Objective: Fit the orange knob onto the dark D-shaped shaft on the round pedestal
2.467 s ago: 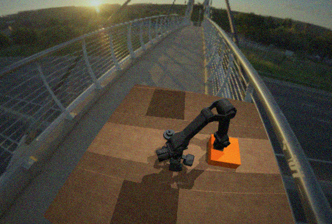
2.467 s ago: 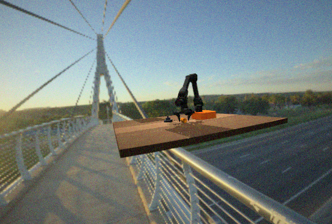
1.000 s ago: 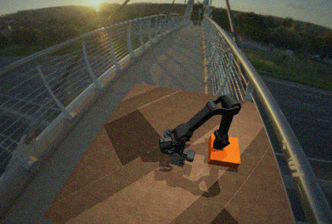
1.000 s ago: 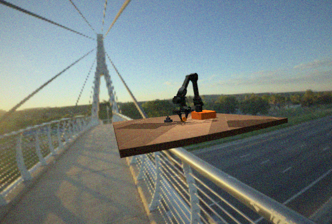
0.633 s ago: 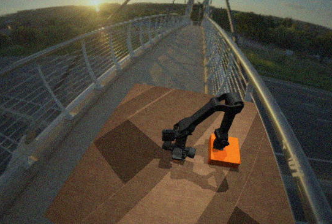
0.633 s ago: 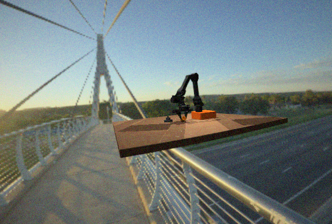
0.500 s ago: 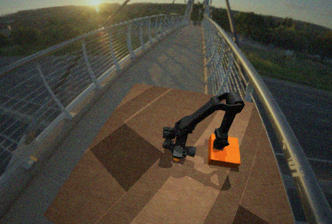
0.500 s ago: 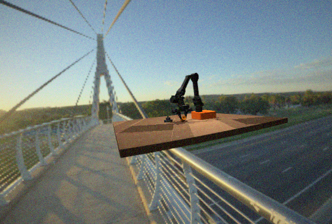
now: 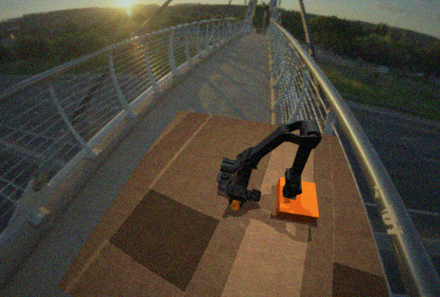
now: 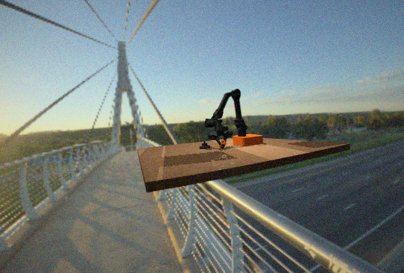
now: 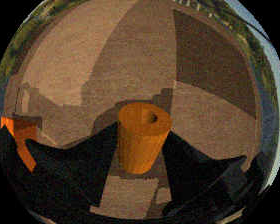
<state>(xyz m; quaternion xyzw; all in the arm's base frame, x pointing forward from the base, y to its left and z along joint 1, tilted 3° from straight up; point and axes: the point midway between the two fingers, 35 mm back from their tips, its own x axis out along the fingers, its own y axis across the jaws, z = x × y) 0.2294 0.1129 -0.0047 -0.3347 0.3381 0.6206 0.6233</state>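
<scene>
Now: the dark round pedestal 15 cm to the right of my gripper tip and 10 cm ahead of it. Also, from my gripper tip: orange knob (1 cm to the right).
</scene>
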